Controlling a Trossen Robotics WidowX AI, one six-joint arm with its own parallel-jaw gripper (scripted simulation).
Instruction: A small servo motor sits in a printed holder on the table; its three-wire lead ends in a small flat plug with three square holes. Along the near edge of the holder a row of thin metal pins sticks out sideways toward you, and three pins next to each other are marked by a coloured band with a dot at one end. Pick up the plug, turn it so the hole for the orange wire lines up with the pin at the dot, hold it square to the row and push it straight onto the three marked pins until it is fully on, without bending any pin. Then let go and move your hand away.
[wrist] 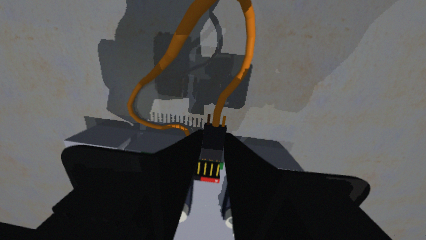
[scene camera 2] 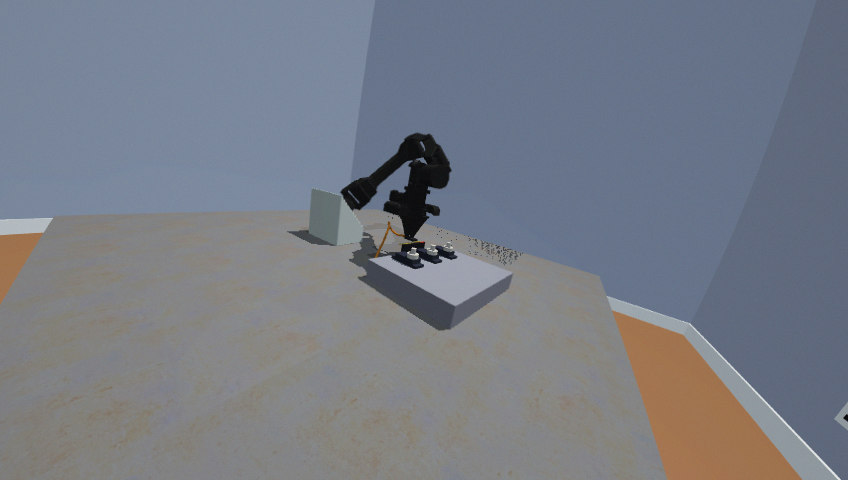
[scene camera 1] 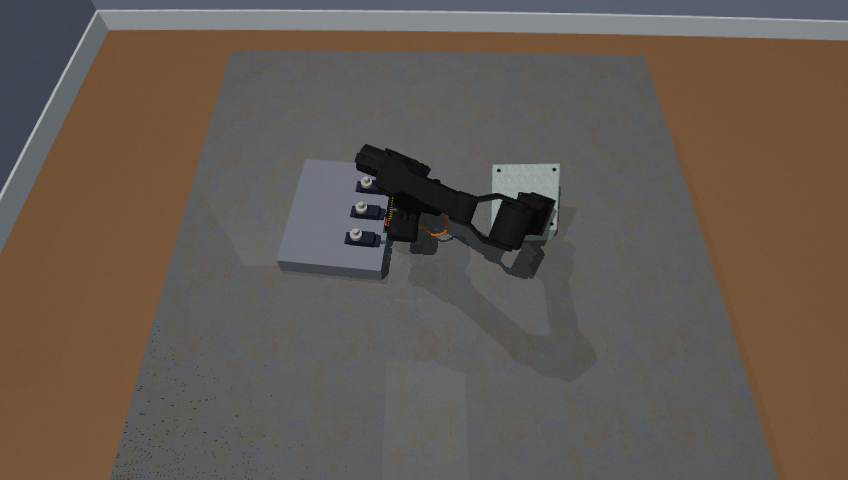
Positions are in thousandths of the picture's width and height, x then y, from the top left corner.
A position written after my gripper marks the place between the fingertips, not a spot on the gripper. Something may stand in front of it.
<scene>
my gripper: wrist 504, 569; scene camera 2 483, 495; scene camera 1 481, 466
</scene>
